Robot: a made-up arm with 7 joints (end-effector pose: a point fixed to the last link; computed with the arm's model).
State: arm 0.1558 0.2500 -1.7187 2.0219 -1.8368 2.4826 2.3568
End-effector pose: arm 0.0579 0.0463 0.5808 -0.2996 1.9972 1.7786
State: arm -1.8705 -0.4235 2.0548 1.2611 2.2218 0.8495 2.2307
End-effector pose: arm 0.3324 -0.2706 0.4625 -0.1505 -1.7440 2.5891
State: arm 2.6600 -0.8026 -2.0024 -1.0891 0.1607 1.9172 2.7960
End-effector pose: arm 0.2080 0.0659 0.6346 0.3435 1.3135 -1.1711
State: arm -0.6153 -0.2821 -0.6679 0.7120 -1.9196 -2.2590 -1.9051
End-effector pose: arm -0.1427 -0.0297 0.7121 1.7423 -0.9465 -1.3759
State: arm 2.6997 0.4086 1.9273 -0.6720 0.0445 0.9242 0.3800
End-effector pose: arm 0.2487 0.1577 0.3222 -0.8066 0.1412 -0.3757
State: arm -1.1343 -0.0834 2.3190 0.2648 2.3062 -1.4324 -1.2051
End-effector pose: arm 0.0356 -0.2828 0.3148 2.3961 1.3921 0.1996
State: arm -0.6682 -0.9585 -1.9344 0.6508 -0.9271 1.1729 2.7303
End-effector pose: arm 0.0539 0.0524 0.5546 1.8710 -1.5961 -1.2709
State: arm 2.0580 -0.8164 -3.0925 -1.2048 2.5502 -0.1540 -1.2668
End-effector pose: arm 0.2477 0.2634 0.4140 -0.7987 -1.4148 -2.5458
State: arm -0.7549 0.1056 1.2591 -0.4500 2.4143 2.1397 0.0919
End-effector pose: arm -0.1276 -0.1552 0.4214 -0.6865 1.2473 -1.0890
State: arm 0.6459 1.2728 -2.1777 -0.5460 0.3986 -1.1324 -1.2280
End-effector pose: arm 0.0293 0.1159 0.4520 -2.7212 0.4645 -1.1187
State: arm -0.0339 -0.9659 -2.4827 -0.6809 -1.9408 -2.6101 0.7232
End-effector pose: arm 0.0624 0.0199 0.4825 0.6123 -2.2597 -0.8699
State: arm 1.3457 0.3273 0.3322 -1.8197 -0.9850 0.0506 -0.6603
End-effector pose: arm -0.0590 0.3542 0.4976 0.9083 0.5753 0.2218
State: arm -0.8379 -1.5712 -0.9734 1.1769 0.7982 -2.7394 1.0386
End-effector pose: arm 0.0437 0.0343 0.6331 -0.9952 -1.4103 -0.2718
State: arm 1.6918 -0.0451 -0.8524 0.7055 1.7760 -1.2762 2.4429
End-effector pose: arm 0.0675 0.2233 0.6032 -1.8372 -2.2330 -0.5997
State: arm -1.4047 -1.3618 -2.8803 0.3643 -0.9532 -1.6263 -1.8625
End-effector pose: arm 0.1390 -0.0514 0.5174 -0.8464 -0.3673 -1.3226
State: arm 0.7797 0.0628 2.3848 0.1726 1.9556 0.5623 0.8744
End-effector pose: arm -0.1169 0.2006 0.3557 -2.8077 -0.0068 0.6057
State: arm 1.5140 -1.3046 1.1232 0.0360 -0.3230 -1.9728 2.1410
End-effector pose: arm 0.2028 0.3888 0.6270 -0.6248 -1.5556 -1.7198
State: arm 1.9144 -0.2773 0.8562 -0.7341 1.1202 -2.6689 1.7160
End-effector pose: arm 0.2809 0.3659 0.4984 0.2104 -1.8709 0.2183
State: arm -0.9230 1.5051 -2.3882 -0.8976 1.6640 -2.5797 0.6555
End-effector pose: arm 0.0208 -0.0160 0.5857 1.3279 1.1554 0.2120
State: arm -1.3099 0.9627 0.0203 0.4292 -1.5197 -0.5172 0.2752
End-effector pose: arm 0.0983 -0.2636 0.3152 -1.3090 -1.1756 -0.4106
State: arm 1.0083 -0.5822 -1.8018 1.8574 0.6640 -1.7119 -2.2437
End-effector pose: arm -0.0330 0.1496 0.6665 -0.0644 -0.2185 -0.8008
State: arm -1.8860 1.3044 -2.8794 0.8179 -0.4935 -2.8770 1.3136
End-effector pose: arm 0.0632 -0.0133 0.5032 -0.4289 -0.1396 0.4889
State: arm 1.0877 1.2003 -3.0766 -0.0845 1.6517 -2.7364 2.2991
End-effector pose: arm 0.1756 0.1435 0.4091 2.1934 -1.2905 -0.8580
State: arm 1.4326 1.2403 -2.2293 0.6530 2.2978 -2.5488 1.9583
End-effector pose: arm 0.1401 0.0562 0.5055 0.5234 -2.3791 0.2190
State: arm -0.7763 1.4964 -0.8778 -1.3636 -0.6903 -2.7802 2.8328
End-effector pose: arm 0.0881 -0.1588 0.3476 1.3278 1.8752 1.5901
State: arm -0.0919 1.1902 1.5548 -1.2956 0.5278 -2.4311 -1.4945
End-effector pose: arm 0.0044 0.1901 0.3474 1.5141 -1.5011 -2.2445
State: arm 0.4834 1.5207 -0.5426 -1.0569 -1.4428 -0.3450 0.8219
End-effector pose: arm -0.0871 0.0155 0.3225 -1.7871 -2.1141 -1.2210
